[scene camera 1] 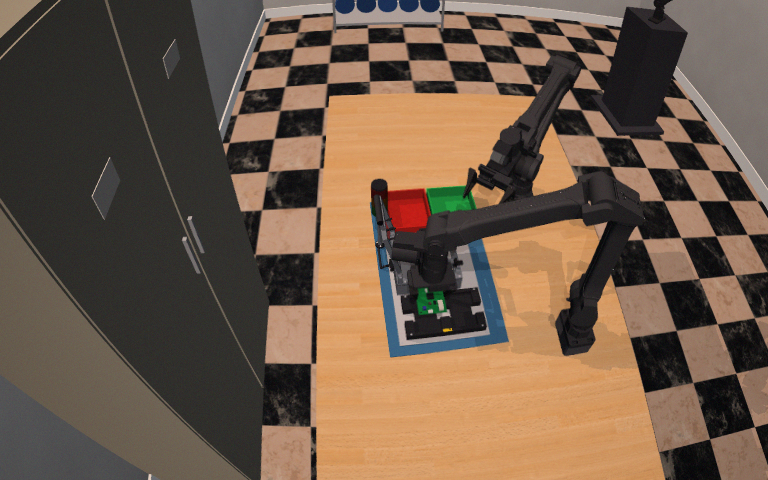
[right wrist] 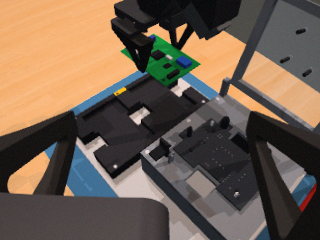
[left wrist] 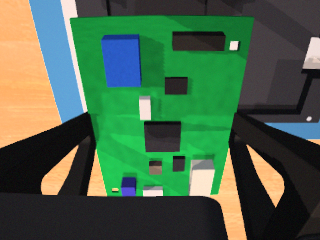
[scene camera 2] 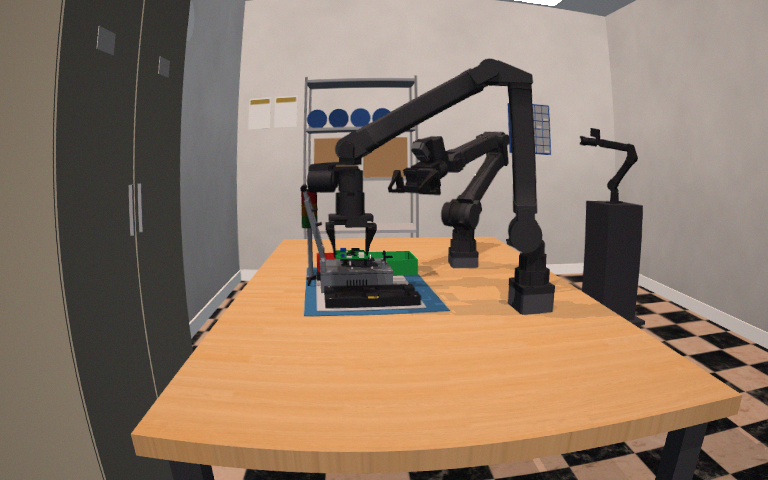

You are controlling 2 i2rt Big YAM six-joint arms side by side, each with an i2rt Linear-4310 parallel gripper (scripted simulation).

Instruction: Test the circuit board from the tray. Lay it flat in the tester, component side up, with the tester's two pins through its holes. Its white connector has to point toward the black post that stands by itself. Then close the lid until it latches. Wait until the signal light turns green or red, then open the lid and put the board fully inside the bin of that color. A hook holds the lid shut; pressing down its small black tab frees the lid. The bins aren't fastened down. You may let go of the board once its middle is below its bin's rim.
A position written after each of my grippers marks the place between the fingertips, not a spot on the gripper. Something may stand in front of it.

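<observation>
My left gripper (scene camera 2: pixel 350 257) is visible also in scene camera 1 (scene camera 1: pixel 429 296), in the left wrist view (left wrist: pixel 162 120) and in the right wrist view (right wrist: pixel 159 60). My right gripper (scene camera 2: pixel 403 190) is in view. A green bin (scene camera 1: pixel 443 198) is visible in scene camera 2 too (scene camera 2: pixel 403 262); in the right wrist view the green bin is out of frame, and in the left wrist view the green bin is out of frame. A green circuit board (left wrist: pixel 161 90) is visible in the right wrist view as well (right wrist: pixel 163 65). A red bin (scene camera 1: pixel 409 208) and a grey tester (scene camera 2: pixel 365 285) are in view.
</observation>
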